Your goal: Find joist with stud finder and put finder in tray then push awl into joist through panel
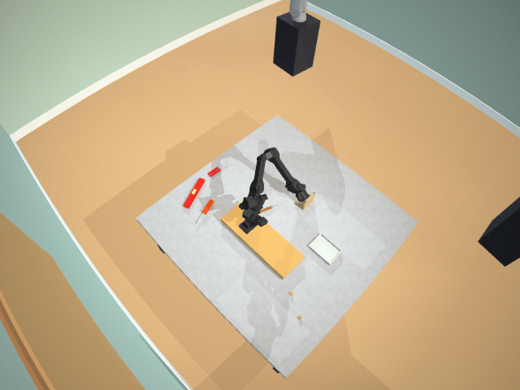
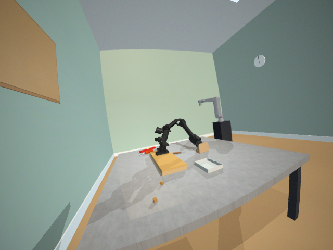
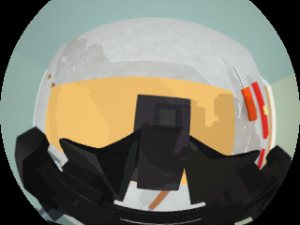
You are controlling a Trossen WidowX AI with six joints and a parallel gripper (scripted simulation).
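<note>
The white tray is 260 mm behind my gripper tip, 400 mm to the left of it and 50 mm below it. Also, from my gripper tip: black stud finder: 20 mm above; then brown-handled awl: 200 mm behind, 20 mm to the right, 60 mm below; then orange-handled screwdriver: 160 mm ahead, 250 mm to the right, 50 mm below.
</note>
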